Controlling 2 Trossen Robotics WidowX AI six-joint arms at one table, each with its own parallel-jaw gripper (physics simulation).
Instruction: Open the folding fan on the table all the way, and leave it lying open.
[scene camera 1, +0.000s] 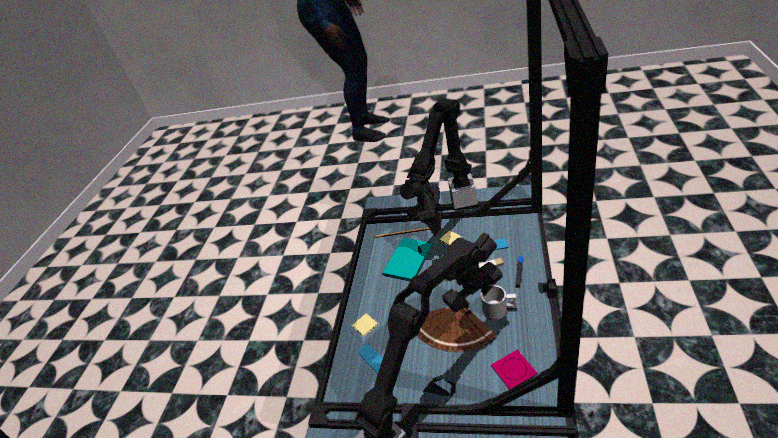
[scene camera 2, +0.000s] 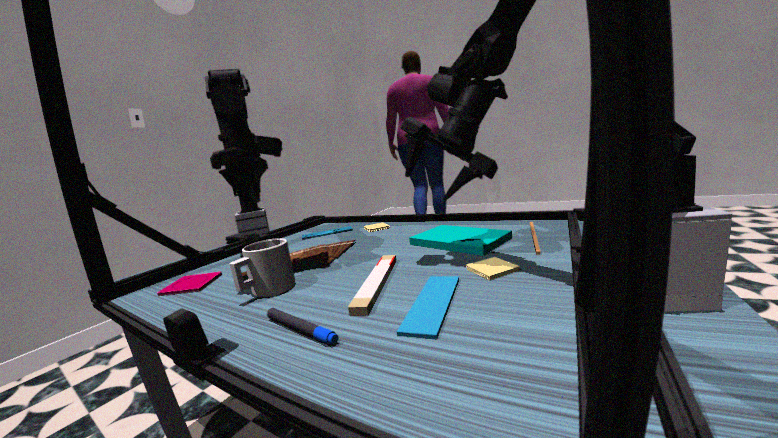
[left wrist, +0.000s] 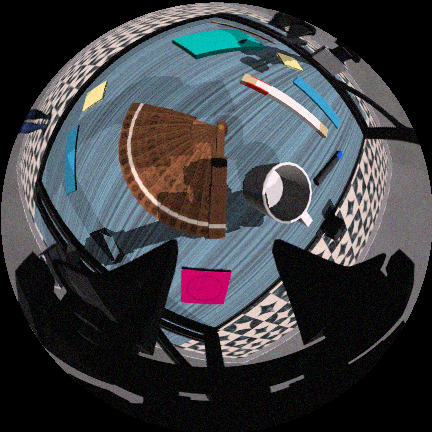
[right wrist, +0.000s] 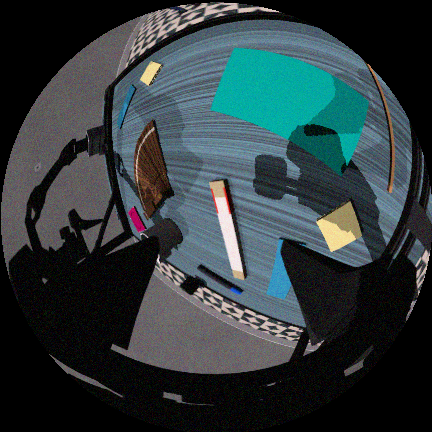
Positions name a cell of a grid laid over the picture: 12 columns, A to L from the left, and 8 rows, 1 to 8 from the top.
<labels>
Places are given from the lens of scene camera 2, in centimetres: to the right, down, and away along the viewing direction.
my left gripper (scene camera 2: D4): -28, -3, 61
my right gripper (scene camera 2: G4): 7, -6, 56
folding fan (scene camera 2: F5): -13, 7, 64
</labels>
